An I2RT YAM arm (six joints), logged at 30 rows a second.
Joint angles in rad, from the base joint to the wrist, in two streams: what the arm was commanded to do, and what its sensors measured. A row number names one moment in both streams.
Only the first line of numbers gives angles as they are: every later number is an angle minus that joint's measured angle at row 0.
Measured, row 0: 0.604 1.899 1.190 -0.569 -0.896 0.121
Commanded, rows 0 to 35: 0.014 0.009 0.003 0.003 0.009 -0.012; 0.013 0.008 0.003 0.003 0.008 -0.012; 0.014 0.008 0.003 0.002 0.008 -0.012; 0.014 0.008 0.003 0.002 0.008 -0.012; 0.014 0.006 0.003 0.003 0.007 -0.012; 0.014 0.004 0.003 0.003 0.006 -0.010; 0.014 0.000 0.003 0.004 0.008 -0.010; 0.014 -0.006 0.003 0.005 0.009 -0.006; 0.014 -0.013 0.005 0.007 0.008 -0.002; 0.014 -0.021 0.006 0.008 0.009 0.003; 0.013 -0.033 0.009 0.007 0.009 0.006; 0.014 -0.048 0.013 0.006 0.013 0.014; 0.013 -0.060 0.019 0.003 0.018 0.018; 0.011 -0.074 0.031 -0.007 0.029 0.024; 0.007 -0.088 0.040 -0.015 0.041 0.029; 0.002 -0.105 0.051 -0.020 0.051 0.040; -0.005 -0.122 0.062 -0.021 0.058 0.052; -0.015 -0.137 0.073 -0.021 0.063 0.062; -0.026 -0.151 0.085 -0.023 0.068 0.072; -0.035 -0.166 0.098 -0.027 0.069 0.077; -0.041 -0.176 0.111 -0.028 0.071 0.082; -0.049 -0.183 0.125 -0.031 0.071 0.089; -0.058 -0.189 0.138 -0.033 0.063 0.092; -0.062 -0.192 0.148 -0.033 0.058 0.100; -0.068 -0.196 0.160 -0.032 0.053 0.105; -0.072 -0.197 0.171 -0.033 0.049 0.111; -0.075 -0.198 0.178 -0.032 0.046 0.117; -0.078 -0.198 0.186 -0.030 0.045 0.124; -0.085 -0.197 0.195 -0.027 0.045 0.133; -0.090 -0.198 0.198 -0.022 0.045 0.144; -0.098 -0.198 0.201 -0.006 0.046 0.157; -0.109 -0.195 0.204 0.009 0.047 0.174; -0.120 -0.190 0.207 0.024 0.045 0.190; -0.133 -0.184 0.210 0.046 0.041 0.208; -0.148 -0.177 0.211 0.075 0.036 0.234; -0.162 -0.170 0.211 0.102 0.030 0.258
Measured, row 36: -0.124 -0.184 0.179 0.013 0.041 0.184
